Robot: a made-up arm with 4 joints.
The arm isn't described. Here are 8 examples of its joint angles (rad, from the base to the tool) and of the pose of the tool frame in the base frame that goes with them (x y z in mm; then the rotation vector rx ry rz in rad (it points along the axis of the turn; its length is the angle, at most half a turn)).
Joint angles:
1: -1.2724 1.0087 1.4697 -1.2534
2: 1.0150 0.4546 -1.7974 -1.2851
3: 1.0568 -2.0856 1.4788 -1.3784
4: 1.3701 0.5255 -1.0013 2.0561
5: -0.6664 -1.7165 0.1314 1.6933
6: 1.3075 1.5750 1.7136 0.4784
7: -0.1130 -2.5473 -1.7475 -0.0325
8: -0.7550 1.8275 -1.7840 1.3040
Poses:
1: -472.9 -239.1 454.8 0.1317 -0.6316 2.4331
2: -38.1 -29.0 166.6 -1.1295 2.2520 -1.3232
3: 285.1 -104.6 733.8 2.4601 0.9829 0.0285
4: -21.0 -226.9 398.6 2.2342 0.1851 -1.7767
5: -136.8 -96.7 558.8 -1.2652 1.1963 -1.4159
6: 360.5 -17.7 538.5 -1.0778 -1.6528 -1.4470
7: -187.6 -163.5 913.0 0.9208 -0.2314 -2.9082
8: 61.3 94.6 686.3 1.2740 1.3801 1.8443
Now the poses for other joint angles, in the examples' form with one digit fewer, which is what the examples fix.
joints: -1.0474 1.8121 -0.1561 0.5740
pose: -161 -197 531 2.066 -0.231 1.615
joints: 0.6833 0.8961 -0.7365 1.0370
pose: -75 -172 546 1.933 -0.431 -0.424
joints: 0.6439 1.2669 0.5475 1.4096
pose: -62 54 637 1.004 -1.296 -1.325
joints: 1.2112 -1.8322 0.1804 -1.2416
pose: -18 -206 780 2.272 -0.525 -1.076
